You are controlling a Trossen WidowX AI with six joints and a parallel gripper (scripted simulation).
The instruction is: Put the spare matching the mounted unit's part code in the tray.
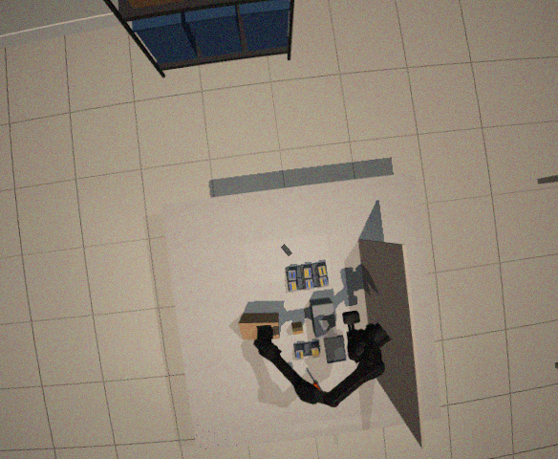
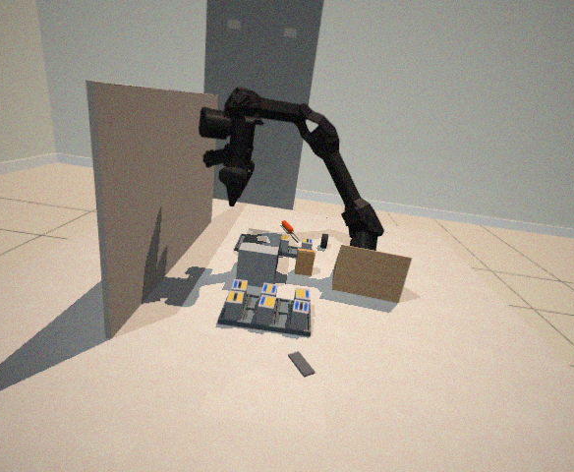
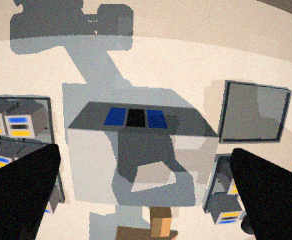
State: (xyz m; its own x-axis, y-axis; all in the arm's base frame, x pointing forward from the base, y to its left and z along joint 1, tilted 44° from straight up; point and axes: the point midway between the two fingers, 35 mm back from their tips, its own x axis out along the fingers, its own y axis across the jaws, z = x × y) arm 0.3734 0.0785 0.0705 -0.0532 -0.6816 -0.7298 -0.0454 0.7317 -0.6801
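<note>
Right now my gripper tip is 22 cm to the right of the grey spare block, 21 cm past it and 16 cm above it. Round my gripper tip: mounted unit 15 cm below, 8 cm behind; then small orange box 21 cm behind, 16 cm below, 5 cm to the right; then tall brown panel 15 cm ahead, 3 cm above.
</note>
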